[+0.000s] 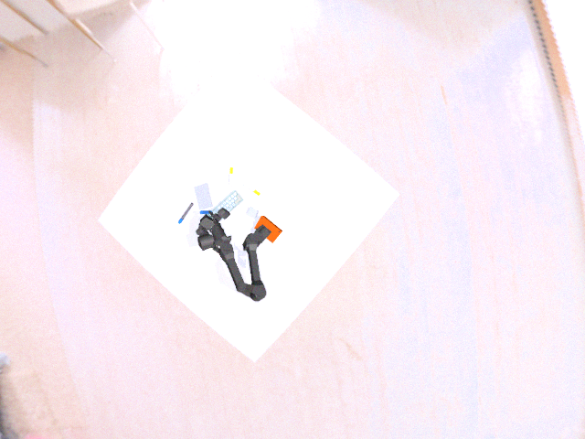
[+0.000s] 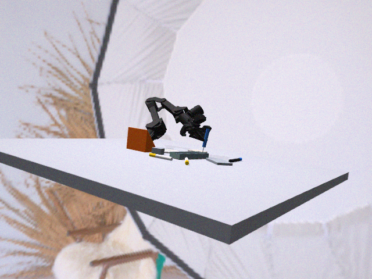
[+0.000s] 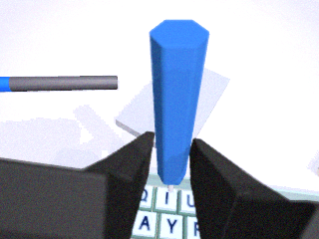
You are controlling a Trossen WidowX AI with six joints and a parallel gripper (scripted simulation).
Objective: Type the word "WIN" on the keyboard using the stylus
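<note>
The W key is 110 mm to the right of my gripper tip, 80 mm below it and 60 mm behind it. Also, from my gripper tip: flat grey block: 100 mm ahead, 80 mm below, 30 mm to the right; blue stylus: 20 mm below.
</note>
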